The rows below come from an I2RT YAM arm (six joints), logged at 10 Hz.
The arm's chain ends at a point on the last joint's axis. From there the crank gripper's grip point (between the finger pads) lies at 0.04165 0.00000 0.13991 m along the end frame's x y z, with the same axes.
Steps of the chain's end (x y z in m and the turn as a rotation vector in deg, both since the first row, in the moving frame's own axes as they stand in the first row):
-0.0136 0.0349 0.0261 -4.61 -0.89 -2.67
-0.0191 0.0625 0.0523 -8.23 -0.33 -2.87
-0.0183 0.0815 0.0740 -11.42 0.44 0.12
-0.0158 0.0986 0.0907 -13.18 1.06 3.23
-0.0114 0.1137 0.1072 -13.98 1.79 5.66
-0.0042 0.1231 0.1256 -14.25 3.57 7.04
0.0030 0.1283 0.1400 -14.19 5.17 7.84
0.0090 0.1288 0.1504 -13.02 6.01 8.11
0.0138 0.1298 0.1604 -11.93 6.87 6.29
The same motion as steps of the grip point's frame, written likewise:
-0.0156 0.0443 0.0264 -4.61 -0.89 -2.67
-0.0195 0.0805 0.0512 -8.23 -0.33 -2.87
-0.0173 0.1093 0.0709 -11.42 0.44 0.12
-0.0142 0.1328 0.0860 -13.18 1.06 3.23
-0.0090 0.1516 0.1012 -13.98 1.79 5.66
0.0019 0.1627 0.1178 -14.25 3.57 7.04
0.0125 0.1685 0.1308 -14.19 5.17 7.84
0.0206 0.1665 0.1411 -13.02 6.01 8.11
0.0282 0.1635 0.1510 -11.93 6.87 6.29

